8 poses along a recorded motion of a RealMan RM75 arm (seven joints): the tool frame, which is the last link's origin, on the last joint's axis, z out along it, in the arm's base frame.
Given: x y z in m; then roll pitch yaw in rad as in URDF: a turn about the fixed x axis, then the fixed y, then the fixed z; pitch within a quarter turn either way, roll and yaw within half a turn.
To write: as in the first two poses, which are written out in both.
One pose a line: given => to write
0.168 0.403 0.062 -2.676 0.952 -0.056 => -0.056 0.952 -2.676 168 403 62
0.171 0.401 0.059 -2.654 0.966 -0.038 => -0.038 0.966 -2.654 171 401 59
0.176 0.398 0.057 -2.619 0.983 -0.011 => -0.011 0.983 -2.619 176 398 57
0.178 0.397 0.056 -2.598 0.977 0.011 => 0.011 0.977 -2.598 178 397 56
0.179 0.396 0.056 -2.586 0.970 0.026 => 0.026 0.970 -2.586 179 396 56
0.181 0.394 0.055 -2.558 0.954 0.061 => 0.061 0.954 -2.558 181 394 55
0.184 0.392 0.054 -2.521 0.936 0.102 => 0.102 0.936 -2.521 184 392 54
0.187 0.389 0.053 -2.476 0.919 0.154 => 0.154 0.919 -2.476 187 389 53
